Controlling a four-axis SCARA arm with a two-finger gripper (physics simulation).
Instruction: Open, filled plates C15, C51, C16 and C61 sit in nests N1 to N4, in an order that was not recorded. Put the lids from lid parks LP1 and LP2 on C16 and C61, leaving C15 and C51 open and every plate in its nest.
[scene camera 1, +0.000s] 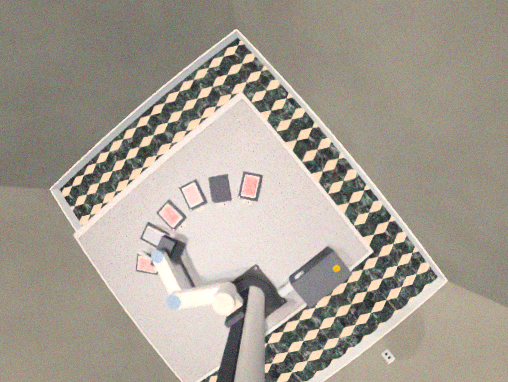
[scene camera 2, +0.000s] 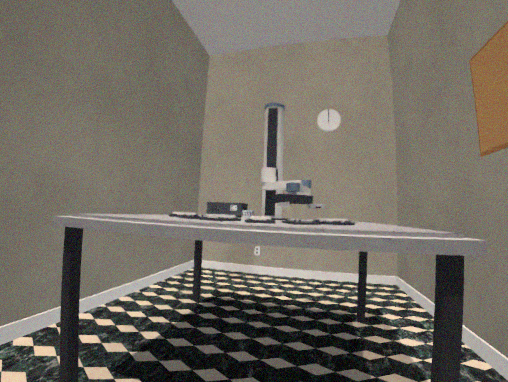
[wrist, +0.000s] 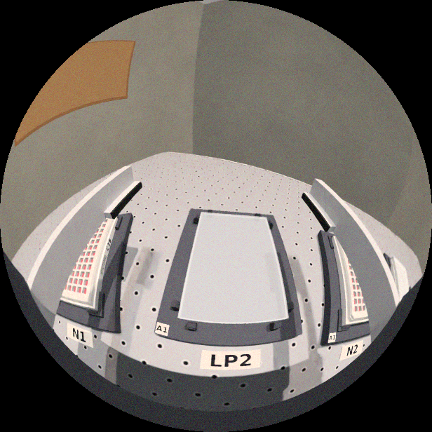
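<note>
My gripper is open and empty, above lid park LP2, its fingers spread to either side. A clear lid lies flat in LP2. Left of it in the wrist view, an open plate with a label that looks like C16 sits in nest N1. Right of it, an open plate sits in N2, its name unreadable. The N3 plate looks paler, as under a lid. Lid park LP1 is empty. The N4 plate looks open; its name is unreadable.
The nests and lid parks form an arc around the arm's base. A dark grey box stands beside the base at the table's edge. The arm's column rises behind the plates in scene camera 2.
</note>
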